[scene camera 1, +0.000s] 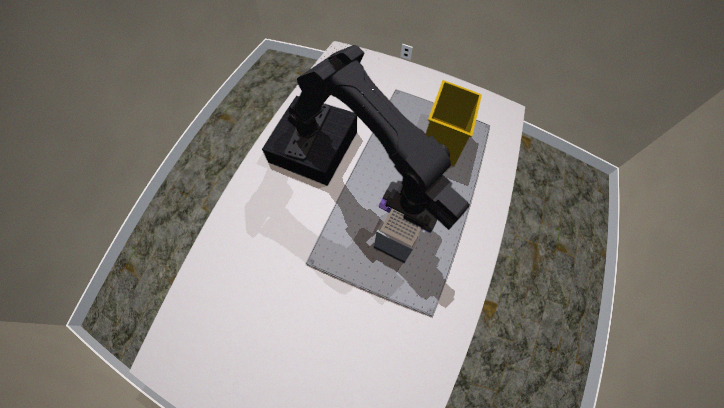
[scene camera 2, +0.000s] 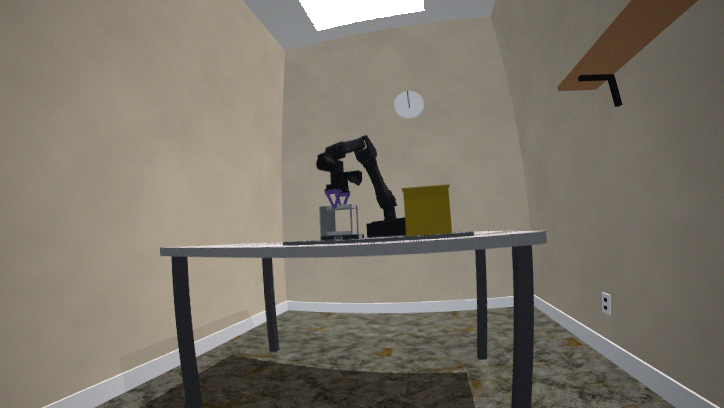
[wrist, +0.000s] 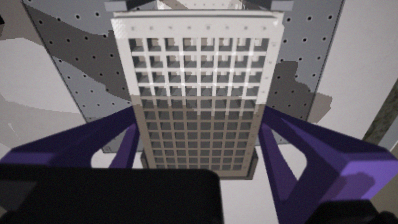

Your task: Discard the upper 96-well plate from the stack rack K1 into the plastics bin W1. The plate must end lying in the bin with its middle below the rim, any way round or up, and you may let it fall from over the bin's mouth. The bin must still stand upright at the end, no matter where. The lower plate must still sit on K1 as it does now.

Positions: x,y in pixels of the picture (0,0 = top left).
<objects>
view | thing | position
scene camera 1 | my gripper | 406,218
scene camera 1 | white 96-well plate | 409,231
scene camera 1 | yellow plastics bin W1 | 456,104
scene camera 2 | yellow plastics bin W1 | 427,209
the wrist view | my gripper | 198,111
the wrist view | white 96-well plate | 192,130
</objects>
